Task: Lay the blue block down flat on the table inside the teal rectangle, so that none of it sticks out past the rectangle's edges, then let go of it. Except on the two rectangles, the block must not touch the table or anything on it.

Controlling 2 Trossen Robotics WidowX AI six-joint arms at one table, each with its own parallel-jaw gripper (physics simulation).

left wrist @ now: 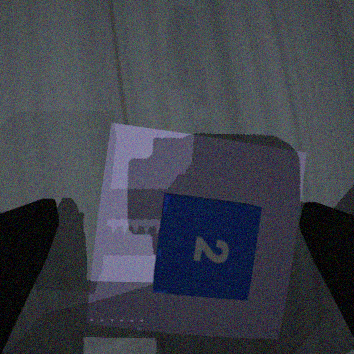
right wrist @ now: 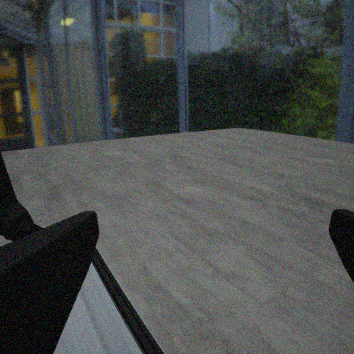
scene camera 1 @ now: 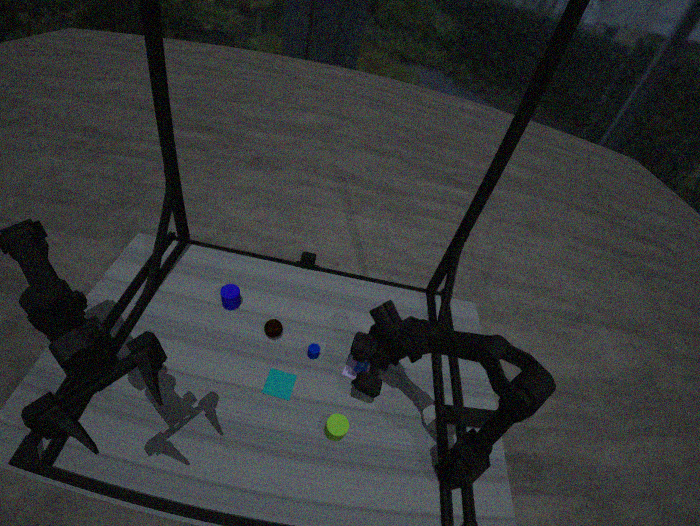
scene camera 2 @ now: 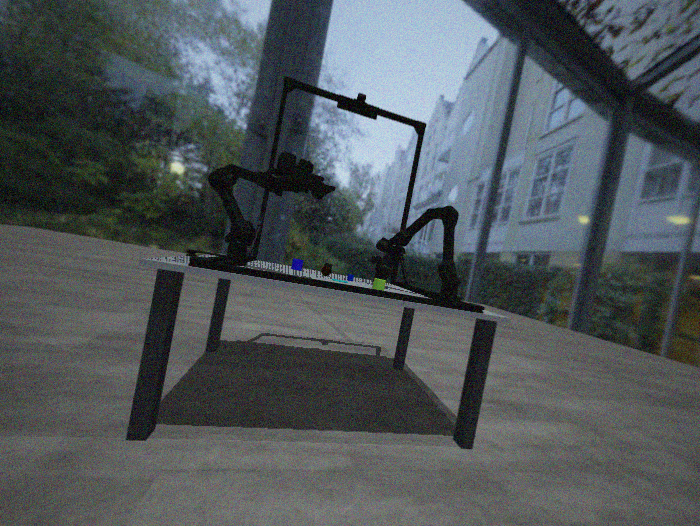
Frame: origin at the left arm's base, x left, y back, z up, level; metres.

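Seen in the pictures: left gripper, fingertip midpoint: (left wrist: 181,212) (scene camera 1: 356,368); right gripper, fingertip midpoint: (right wrist: 214,222) (scene camera 1: 129,427) (scene camera 2: 329,183); left arm's base, origin of the base link: (scene camera 1: 453,473) (scene camera 2: 447,298); right arm's base, origin of the base link: (scene camera 2: 235,259).
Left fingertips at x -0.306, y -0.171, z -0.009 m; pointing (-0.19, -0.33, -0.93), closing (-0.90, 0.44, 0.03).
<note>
Pixels of each thing's middle, then the offset from my left fingertips to it. "spot": a spot on its surface instead.
- blue block, body centre: (left wrist: 202,242) (scene camera 1: 361,367) dx -0.002, dy +0.013, dz -0.001 m
- lilac rectangle, surface spot: (left wrist: 120,175) (scene camera 1: 349,375) spot: dx +0.015, dy -0.022, dz -0.009 m
- teal rectangle, surface spot: (scene camera 1: 280,384) (scene camera 2: 340,280) spot: dx +0.024, dy -0.203, dz -0.009 m
- small blue cylinder, body centre: (scene camera 1: 313,351) (scene camera 2: 350,277) dx -0.057, dy -0.110, dz +0.005 m
- green cylinder, body centre: (scene camera 1: 336,427) (scene camera 2: 378,284) dx +0.153, dy -0.085, dz +0.012 m
- dark brown round object, body centre: (scene camera 1: 273,328) (scene camera 2: 326,270) dx -0.130, dy -0.213, dz +0.015 m
- larger blue cylinder, body centre: (scene camera 1: 230,297) (scene camera 2: 297,264) dx -0.240, dy -0.332, dz +0.017 m
The blue block (scene camera 1: 360,367) (left wrist: 177,235), marked with a 2, lies within a lilac rectangle (scene camera 1: 348,372) (left wrist: 120,175) on the table. My left gripper (left wrist: 181,212) is open above it, pointing down. In the left wrist view the fingers stand left and right of the block, apart from it; their height above the table is hard to tell. The teal rectangle (scene camera 1: 280,384) (scene camera 2: 339,281) lies bare, left of the lilac one in scene camera 1. My right gripper (scene camera 1: 129,427) (right wrist: 214,222) is open and empty, high over the table's left side.
A small blue cylinder (scene camera 1: 313,351) (scene camera 2: 350,277) stands between the rectangles, toward the back. A green cylinder (scene camera 1: 337,425) (scene camera 2: 379,283) stands in front. A dark brown round object (scene camera 1: 273,328) (scene camera 2: 326,269) and a larger blue cylinder (scene camera 1: 230,297) (scene camera 2: 297,264) stand farther back left. Black frame posts border the table.
</note>
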